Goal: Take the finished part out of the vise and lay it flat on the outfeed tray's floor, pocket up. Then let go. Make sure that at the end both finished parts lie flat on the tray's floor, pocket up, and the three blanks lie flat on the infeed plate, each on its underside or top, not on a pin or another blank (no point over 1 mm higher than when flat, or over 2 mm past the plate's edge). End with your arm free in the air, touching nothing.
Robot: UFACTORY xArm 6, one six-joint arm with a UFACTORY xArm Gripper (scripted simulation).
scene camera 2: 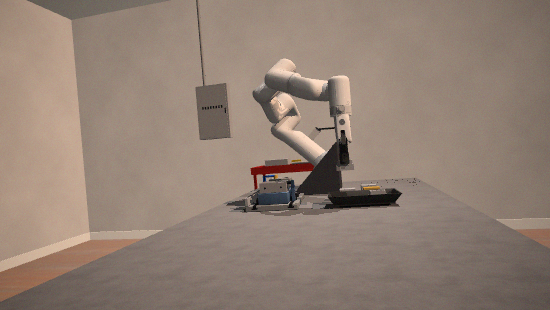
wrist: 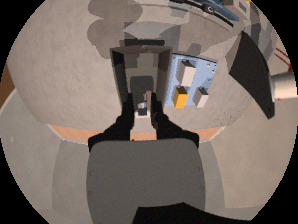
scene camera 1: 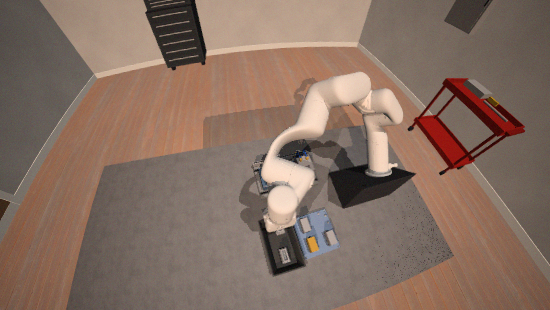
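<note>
My gripper (scene camera 2: 344, 164) is visible, and the wrist view shows the gripper (wrist: 142, 100) too.
</note>
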